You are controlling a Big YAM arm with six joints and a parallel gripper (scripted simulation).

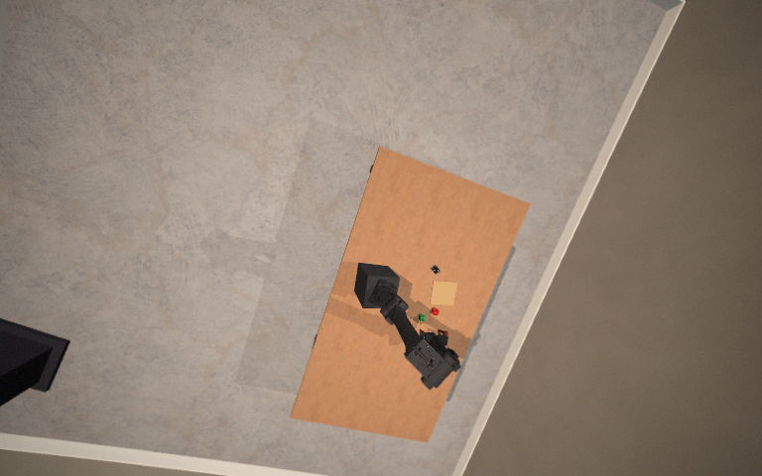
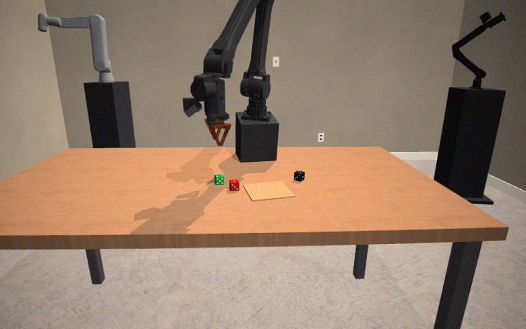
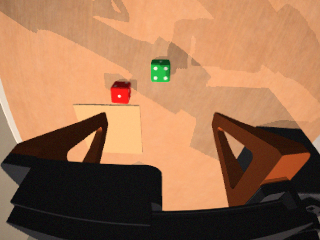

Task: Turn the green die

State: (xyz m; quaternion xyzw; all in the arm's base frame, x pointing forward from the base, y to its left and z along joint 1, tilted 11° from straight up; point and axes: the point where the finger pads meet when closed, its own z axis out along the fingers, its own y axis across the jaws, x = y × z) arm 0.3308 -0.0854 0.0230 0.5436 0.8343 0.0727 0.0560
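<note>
My hand is 14 cm above the green die. Also, from my hand: red die 5 cm ahead, 6 cm to the left, 14 cm below; tan mat 4 cm ahead, 18 cm to the left, 15 cm below; black die 8 cm behind, 28 cm to the left, 14 cm below.
</note>
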